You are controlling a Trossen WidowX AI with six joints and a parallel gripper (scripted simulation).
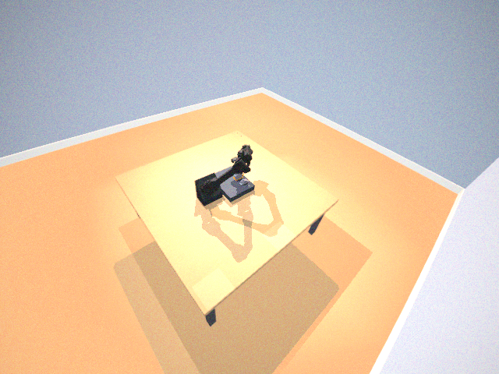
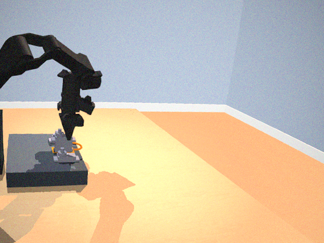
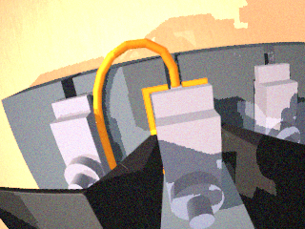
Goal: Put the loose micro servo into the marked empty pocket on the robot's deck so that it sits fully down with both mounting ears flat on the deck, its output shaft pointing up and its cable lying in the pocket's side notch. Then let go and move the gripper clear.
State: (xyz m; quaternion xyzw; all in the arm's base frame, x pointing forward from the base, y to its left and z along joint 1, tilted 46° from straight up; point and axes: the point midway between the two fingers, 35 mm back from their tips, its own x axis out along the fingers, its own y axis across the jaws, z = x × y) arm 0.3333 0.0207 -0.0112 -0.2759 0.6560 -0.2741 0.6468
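Right now my gripper tip is 120 mm past the dark deck and 60 mm above it.
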